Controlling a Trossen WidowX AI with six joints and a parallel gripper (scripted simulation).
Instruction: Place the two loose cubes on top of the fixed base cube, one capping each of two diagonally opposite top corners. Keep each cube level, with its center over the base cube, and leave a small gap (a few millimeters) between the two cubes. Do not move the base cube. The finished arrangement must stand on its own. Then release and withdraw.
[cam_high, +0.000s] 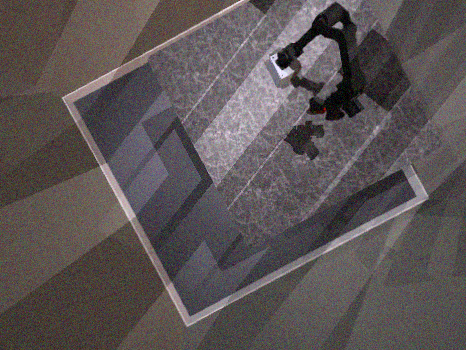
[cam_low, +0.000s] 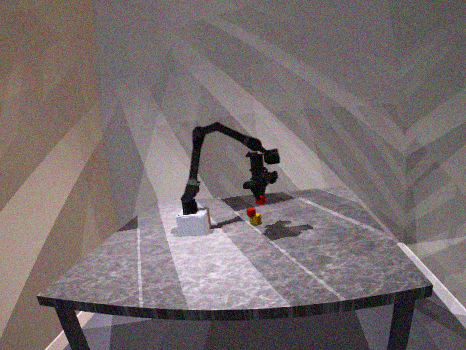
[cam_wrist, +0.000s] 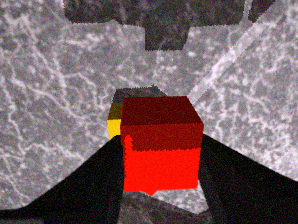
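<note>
Now: gripper tip 7 cm above the red cube, 4 cm to the right of it and 4 cm past it. From my gripper tip the other things lie so: yellow base cube (10 cm below, 4 cm to the left, 3 cm behind).
</note>
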